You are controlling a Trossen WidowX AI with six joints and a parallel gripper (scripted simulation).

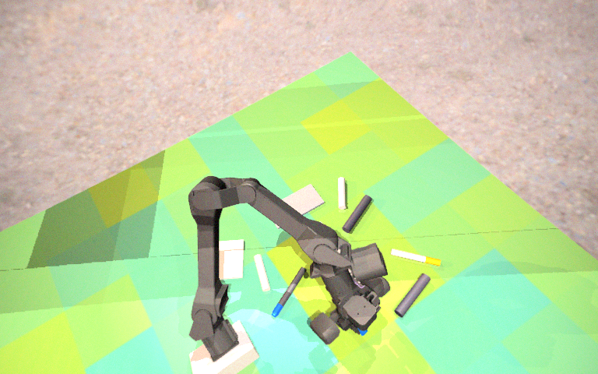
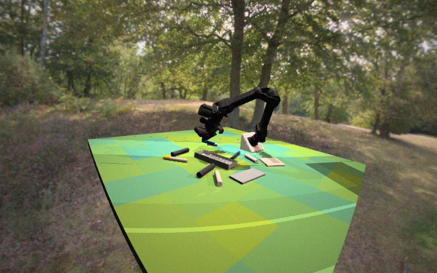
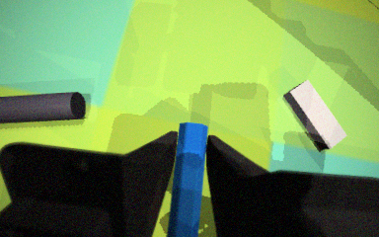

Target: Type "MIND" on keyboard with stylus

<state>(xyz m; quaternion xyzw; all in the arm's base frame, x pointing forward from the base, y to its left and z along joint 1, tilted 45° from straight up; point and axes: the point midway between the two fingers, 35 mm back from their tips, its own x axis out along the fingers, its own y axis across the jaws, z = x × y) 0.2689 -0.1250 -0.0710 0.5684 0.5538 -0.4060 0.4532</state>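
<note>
Now: gripper tip 70 mm to the right of the blue stylus. Also, from my gripper tip: grey slab 380 mm to the left, 80 mm ahead, 50 mm below; M key 260 mm to the left, 70 mm ahead, 40 mm below; N key 230 mm to the left, 90 mm ahead, 40 mm below.
</note>
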